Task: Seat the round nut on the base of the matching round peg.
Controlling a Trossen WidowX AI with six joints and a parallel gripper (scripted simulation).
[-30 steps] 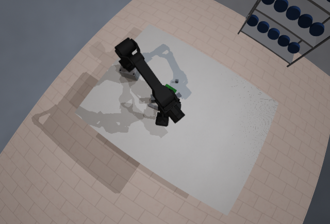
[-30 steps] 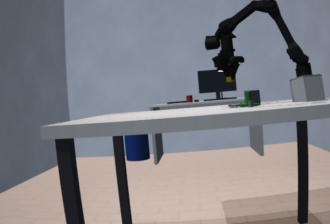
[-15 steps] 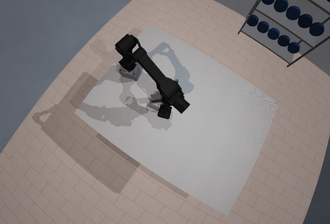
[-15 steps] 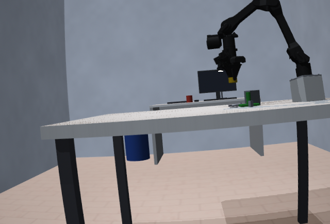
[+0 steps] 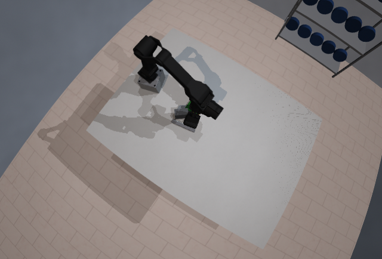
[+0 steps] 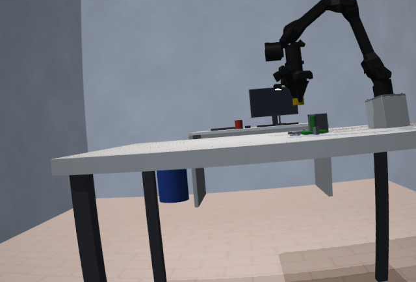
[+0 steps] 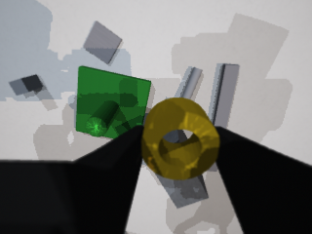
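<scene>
My hand is 14 cm above the grey square piece, 9 cm to the right of it and 2 cm short of it. Also, from my hand: long grey bar (14 cm below, 7 cm to the right, 2 cm behind); then block (11 cm below, 7 cm behind, 3 cm to the right); then bolt-like piece (14 cm below, 2 cm to the right).
</scene>
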